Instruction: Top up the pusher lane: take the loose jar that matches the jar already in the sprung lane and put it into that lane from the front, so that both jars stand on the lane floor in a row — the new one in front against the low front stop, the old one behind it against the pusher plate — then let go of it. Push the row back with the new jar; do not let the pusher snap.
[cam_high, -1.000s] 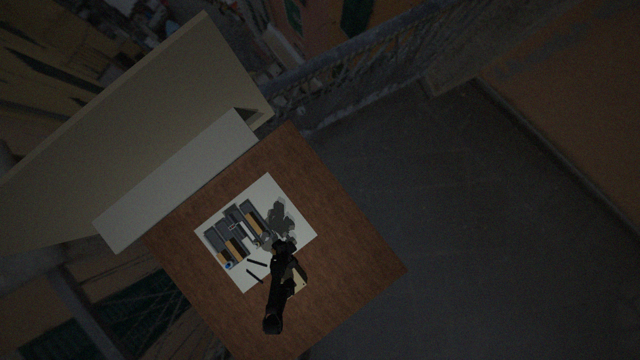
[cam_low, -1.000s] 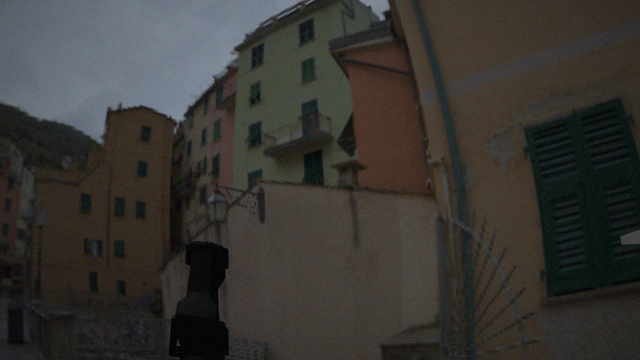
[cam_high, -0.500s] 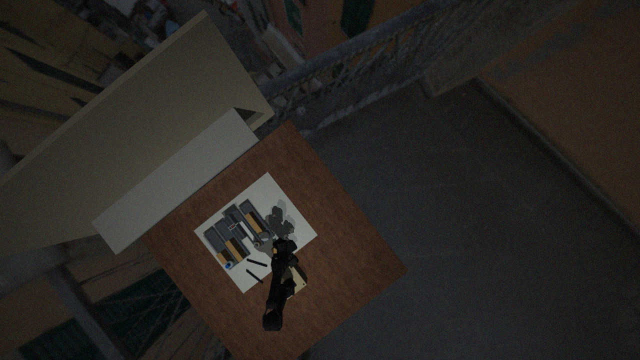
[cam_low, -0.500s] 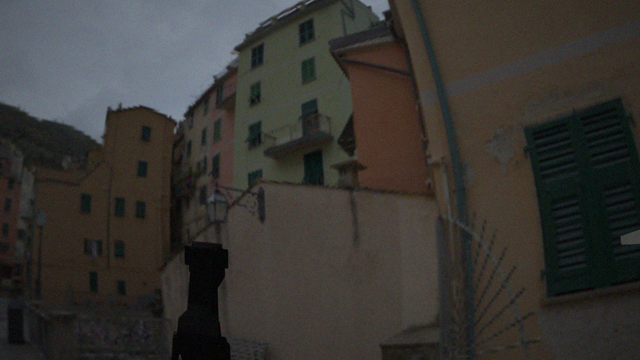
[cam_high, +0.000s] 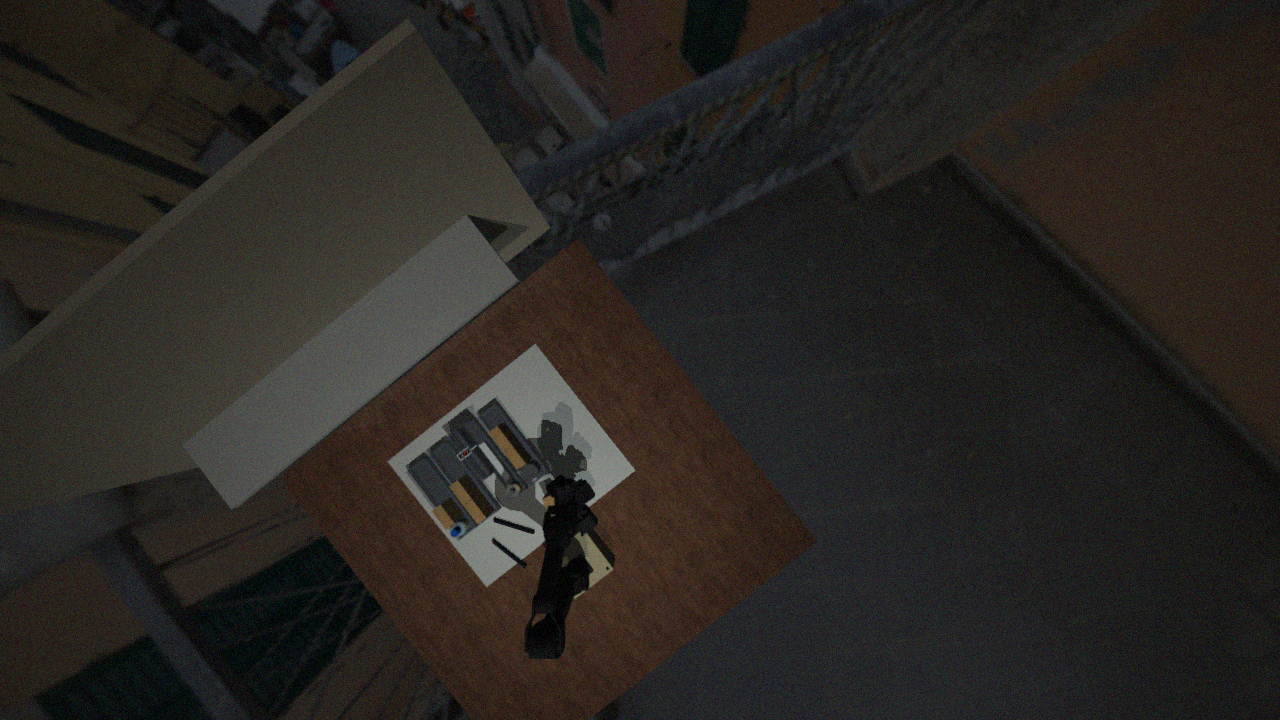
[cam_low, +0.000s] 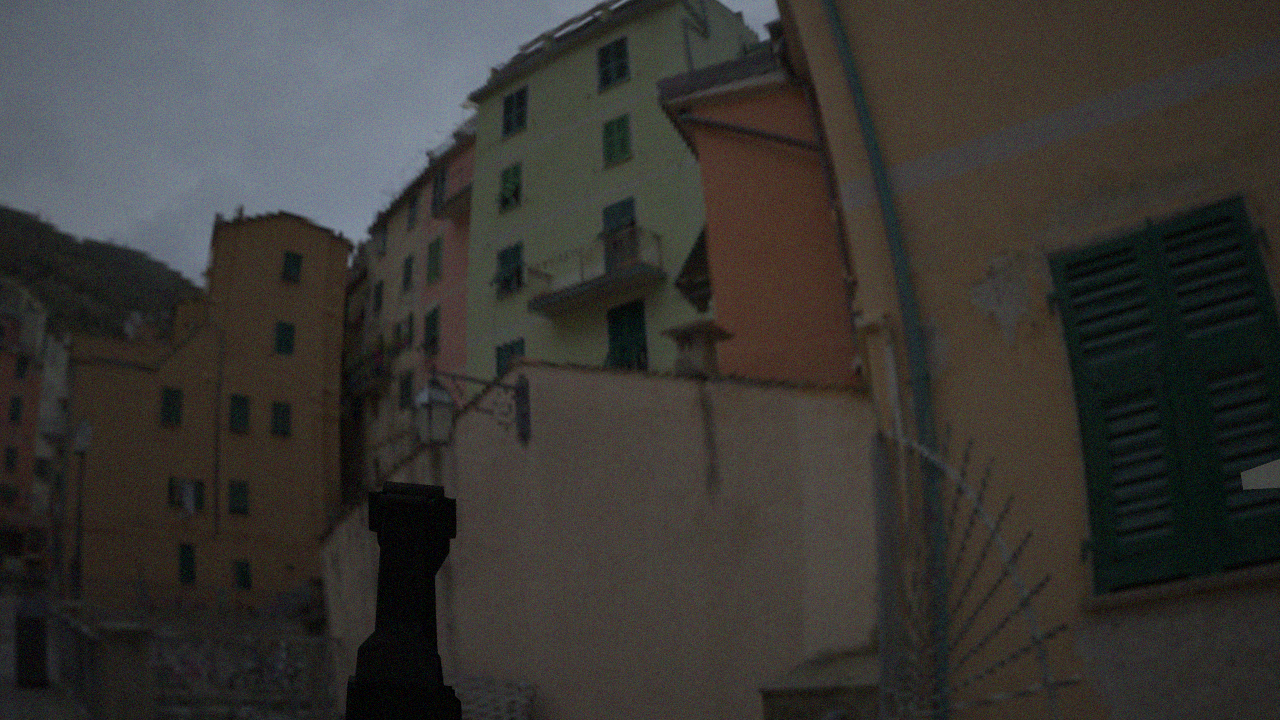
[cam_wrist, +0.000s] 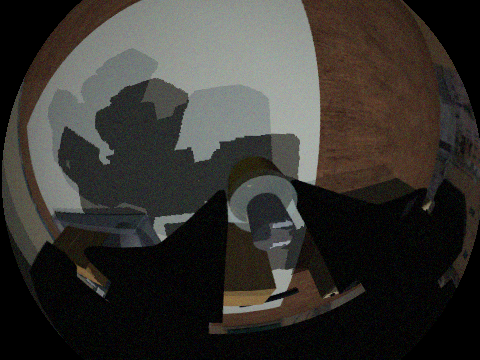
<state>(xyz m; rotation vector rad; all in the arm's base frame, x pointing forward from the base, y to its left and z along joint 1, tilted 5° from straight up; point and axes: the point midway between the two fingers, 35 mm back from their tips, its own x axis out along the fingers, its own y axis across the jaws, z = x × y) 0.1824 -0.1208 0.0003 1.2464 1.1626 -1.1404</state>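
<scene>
Now: gripper tip 30 mm short of the tan box, 70 mm to the right of it and 10 mm below it. Also, from my gripper tip: pusher plate (250 mm ahead, 170 mm to the left, 20 mm above); then grey cylinder (150 mm ahead, 70 mm to the left); then grey rack (290 mm ahead, 170 mm to the left, 10 mm below).
</scene>
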